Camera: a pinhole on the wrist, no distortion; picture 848 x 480 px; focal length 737.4 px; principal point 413.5 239.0 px. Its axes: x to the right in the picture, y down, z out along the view. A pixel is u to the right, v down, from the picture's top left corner.
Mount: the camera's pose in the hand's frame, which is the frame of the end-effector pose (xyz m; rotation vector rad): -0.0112 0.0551 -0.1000 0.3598 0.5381 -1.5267
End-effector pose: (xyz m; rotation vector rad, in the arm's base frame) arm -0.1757 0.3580 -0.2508 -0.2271 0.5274 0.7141
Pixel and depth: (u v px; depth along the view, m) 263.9 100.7 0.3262
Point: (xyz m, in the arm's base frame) -0.0707 0.3684 -0.0491
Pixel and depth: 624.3 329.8 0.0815
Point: -0.1834 0.3386 -0.2928
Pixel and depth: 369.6 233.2 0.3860
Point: 0.0219 0.3616 -0.0639
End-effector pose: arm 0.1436 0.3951 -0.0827 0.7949 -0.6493 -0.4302
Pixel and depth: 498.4 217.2 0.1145
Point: 0.1470 0.3912 -0.1035
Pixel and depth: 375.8 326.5 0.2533
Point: 0.0911 0.2648 -0.0591
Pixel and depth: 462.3 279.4 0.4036
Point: 0.0117 0.1344 -0.0896
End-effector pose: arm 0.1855 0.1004 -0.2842 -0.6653 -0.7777 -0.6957
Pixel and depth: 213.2 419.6 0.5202
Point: 0.0433 0.2810 0.0980
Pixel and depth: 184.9 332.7 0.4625
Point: 0.0436 0.2925 0.0091
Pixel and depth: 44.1 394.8 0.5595
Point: 0.0731 0.4187 0.1311
